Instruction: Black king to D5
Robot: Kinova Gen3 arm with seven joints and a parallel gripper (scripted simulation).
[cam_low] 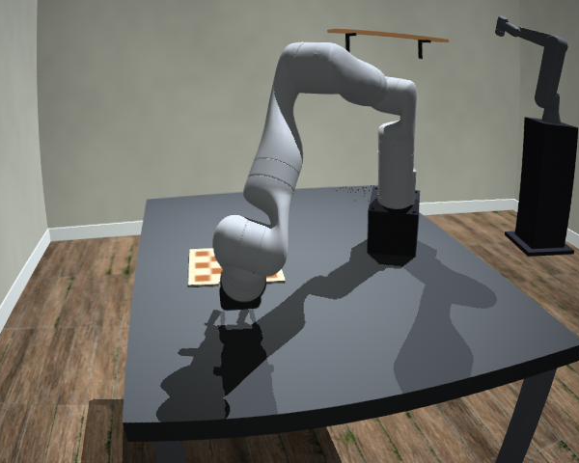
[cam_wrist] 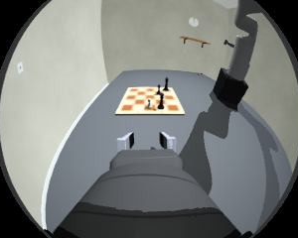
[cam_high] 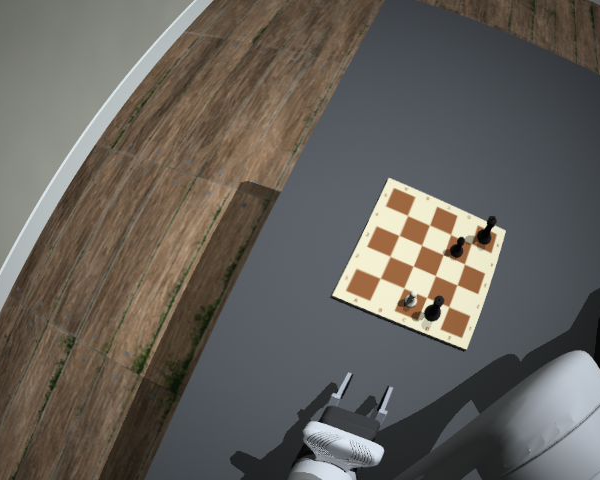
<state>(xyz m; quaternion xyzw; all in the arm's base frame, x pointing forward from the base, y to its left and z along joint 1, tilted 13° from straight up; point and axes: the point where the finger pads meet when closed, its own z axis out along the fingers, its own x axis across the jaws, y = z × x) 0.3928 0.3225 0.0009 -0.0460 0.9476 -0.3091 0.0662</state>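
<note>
Right now the black king is 50 mm behind my hand and 320 mm to the right of it. Also, from my hand: white pawn 10 mm ahead, 160 mm to the right, 20 mm below; then black pawn 10 mm behind, 270 mm to the right, 10 mm below; then chessboard 20 mm ahead, 230 mm to the right, 40 mm below.
</note>
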